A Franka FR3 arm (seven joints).
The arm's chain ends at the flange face. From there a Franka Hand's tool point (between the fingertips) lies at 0.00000 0.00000 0.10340 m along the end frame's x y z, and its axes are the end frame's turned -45 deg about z.
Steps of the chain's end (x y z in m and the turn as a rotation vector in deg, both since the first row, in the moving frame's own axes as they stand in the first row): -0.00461 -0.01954 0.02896 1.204 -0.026 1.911; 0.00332 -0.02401 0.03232 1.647 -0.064 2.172; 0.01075 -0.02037 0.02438 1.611 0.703 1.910; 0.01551 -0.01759 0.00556 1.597 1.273 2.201; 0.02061 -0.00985 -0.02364 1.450 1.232 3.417; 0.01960 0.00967 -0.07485 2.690 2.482 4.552
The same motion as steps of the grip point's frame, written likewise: 0.01209 -0.01862 0.02894 0.870 0.833 1.911; 0.02139 -0.01677 0.03228 1.210 1.119 2.172; 0.02498 -0.00791 0.02433 0.642 1.636 1.910; 0.02707 -0.00181 0.00549 0.229 2.029 2.201; 0.02497 0.00743 -0.02370 0.154 1.896 3.417; 0.01362 0.02069 -0.07506 0.147 3.657 4.552
